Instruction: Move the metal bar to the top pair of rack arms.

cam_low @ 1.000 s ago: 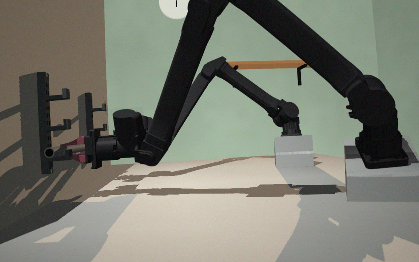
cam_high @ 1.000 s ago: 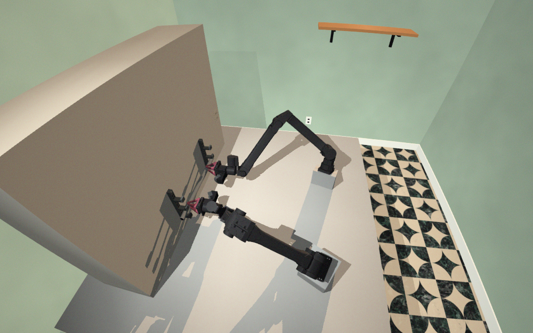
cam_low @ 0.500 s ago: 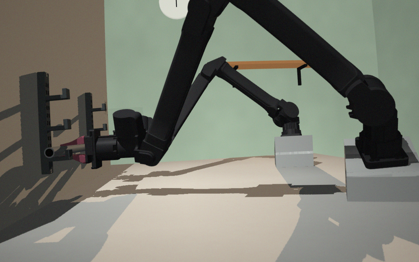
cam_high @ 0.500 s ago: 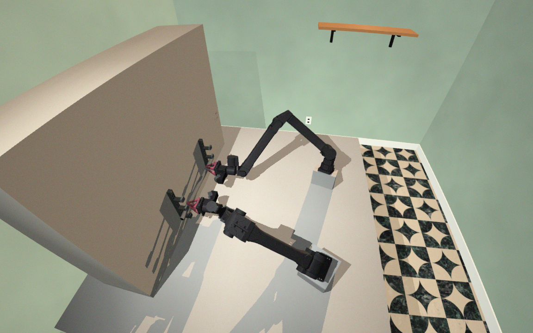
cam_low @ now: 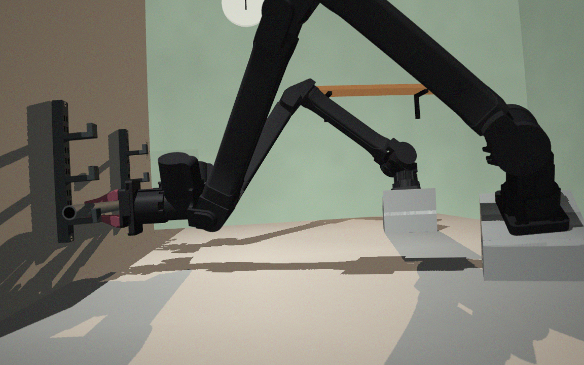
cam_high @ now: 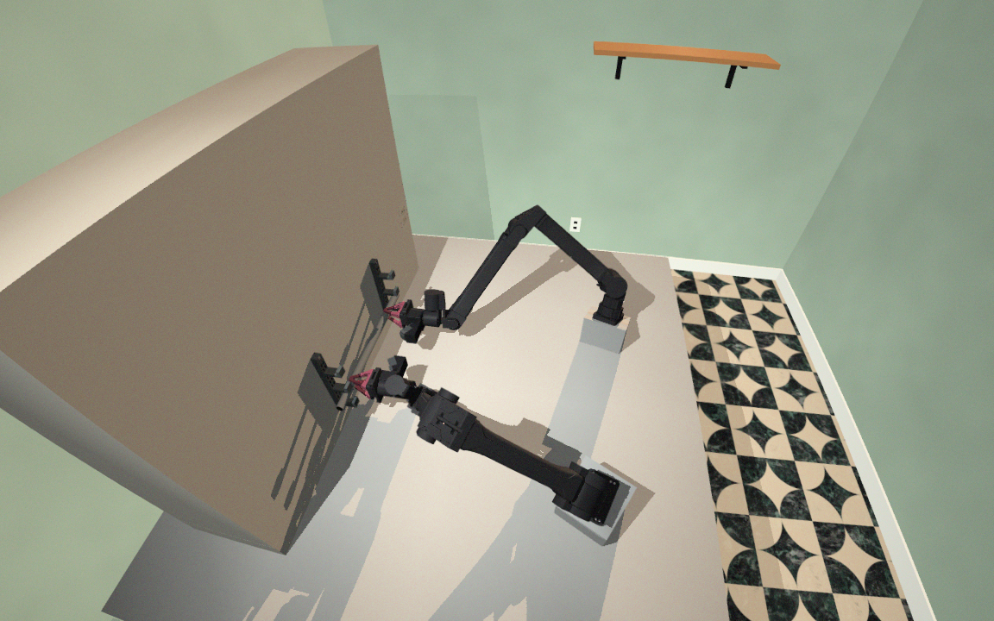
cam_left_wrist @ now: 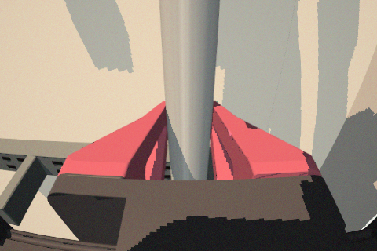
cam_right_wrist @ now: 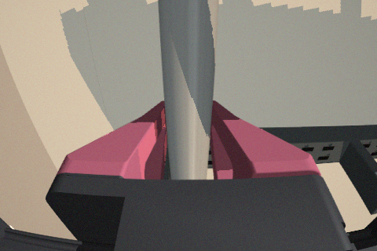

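My right gripper is now 150 mm to the right of the grey metal bar and 10 mm past it. Round my right hand: tall tan wall panel 320 mm above, 190 mm to the left, 170 mm ahead.
The grey metal bar is 10 mm ahead of my left hand and 150 mm to the right of it. Also, from my left hand: tall tan wall panel (190 mm ahead, 100 mm to the right, 320 mm above).
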